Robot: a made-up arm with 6 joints. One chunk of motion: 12 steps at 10 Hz.
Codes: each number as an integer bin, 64 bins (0 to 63) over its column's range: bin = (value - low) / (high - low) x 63, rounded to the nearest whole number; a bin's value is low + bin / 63 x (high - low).
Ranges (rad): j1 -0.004..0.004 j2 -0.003..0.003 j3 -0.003..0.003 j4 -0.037..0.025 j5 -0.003..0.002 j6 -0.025..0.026
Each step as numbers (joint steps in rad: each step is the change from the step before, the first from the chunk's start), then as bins.
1 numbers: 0.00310 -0.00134 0.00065 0.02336 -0.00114 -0.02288
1 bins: 56 17 38 61 23 3
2 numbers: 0.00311 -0.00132 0.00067 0.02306 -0.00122 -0.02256
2 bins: 56 18 39 61 22 3
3 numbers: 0.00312 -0.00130 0.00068 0.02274 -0.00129 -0.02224
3 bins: 56 18 39 61 22 3
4 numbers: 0.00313 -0.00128 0.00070 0.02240 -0.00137 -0.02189
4 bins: 56 18 39 60 21 4
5 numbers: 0.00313 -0.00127 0.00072 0.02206 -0.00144 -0.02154
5 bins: 56 18 39 60 20 4
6 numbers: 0.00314 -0.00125 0.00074 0.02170 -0.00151 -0.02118
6 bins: 56 18 39 60 19 5
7 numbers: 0.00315 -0.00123 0.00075 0.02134 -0.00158 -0.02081
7 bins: 56 19 39 59 18 5
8 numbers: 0.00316 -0.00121 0.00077 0.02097 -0.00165 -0.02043
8 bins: 56 19 40 59 17 6
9 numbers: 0.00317 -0.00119 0.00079 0.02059 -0.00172 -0.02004
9 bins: 56 19 40 59 16 6
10 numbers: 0.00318 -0.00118 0.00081 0.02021 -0.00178 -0.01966
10 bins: 57 19 40 58 15 7
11 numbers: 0.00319 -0.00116 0.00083 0.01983 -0.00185 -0.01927
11 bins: 57 19 40 58 14 7
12 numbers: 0.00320 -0.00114 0.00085 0.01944 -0.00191 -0.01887
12 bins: 57 20 40 57 14 8
